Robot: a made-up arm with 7 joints.
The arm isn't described. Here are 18 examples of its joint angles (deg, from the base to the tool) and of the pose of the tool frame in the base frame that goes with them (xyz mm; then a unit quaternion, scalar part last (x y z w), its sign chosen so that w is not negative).
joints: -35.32 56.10 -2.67 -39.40 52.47 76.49 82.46
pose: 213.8 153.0 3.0 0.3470 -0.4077 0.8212 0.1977
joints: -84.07 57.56 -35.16 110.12 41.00 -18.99 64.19
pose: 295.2 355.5 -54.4 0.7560 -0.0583 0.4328 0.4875
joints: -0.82 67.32 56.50 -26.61 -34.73 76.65 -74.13
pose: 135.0 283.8 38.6 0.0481 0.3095 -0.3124 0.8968
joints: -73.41 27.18 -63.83 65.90 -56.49 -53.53 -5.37
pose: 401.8 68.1 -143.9 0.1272 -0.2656 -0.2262 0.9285
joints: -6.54 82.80 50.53 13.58 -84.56 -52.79 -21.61
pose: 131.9 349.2 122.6 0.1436 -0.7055 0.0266 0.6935
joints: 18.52 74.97 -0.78 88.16 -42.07 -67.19 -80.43
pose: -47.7 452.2 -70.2 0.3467 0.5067 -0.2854 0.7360
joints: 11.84 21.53 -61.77 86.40 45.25 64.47 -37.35
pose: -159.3 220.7 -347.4 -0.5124 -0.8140 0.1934 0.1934
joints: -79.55 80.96 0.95 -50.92 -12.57 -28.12 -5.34
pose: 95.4 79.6 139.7 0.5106 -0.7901 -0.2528 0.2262
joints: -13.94 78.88 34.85 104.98 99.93 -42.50 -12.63
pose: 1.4 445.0 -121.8 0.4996 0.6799 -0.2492 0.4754
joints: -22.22 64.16 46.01 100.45 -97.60 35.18 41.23
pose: 64.9 410.1 -210.4 -0.6409 0.2666 0.6484 0.3125
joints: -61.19 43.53 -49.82 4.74 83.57 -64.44 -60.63
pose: 305.5 34.3 -134.1 -0.8207 0.0480 0.5076 0.2578
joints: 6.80 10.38 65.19 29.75 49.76 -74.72 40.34
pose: -18.9 258.6 -294.4 0.4743 -0.1797 0.3710 0.7778
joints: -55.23 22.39 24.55 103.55 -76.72 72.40 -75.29
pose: 259.7 118.9 -309.3 -0.9355 0.0458 -0.2149 0.2768
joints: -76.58 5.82 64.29 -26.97 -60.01 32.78 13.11
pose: 246.3 173.8 42.2 -0.5264 -0.4907 -0.0331 0.6936
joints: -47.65 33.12 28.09 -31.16 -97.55 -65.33 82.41
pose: 203.4 193.0 27.7 -0.9224 -0.2218 0.1657 0.2692
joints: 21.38 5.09 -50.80 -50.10 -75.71 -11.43 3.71
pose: 33.8 -43.6 -142.9 -0.7738 0.0699 -0.2086 0.5940
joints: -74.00 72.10 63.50 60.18 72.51 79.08 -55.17
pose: 163.5 419.3 42.5 -0.3025 0.3907 0.3903 0.7768
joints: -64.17 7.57 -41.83 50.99 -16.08 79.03 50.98
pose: 341.5 -36.9 -225.1 0.6053 0.4101 0.2075 0.6499
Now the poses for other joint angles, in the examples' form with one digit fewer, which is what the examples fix.
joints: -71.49 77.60 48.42 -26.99 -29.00 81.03 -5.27
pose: 79 233 194 0.127 -0.295 0.254 0.912
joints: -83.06 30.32 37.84 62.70 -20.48 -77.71 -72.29
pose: 380 205 5 0.315 -0.633 -0.120 0.697
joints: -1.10 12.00 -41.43 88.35 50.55 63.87 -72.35
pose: -81 166 -394 -0.158 -0.972 0.149 0.088
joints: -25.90 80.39 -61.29 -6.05 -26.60 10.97 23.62
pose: 173 222 -201 0.507 0.259 -0.151 0.808
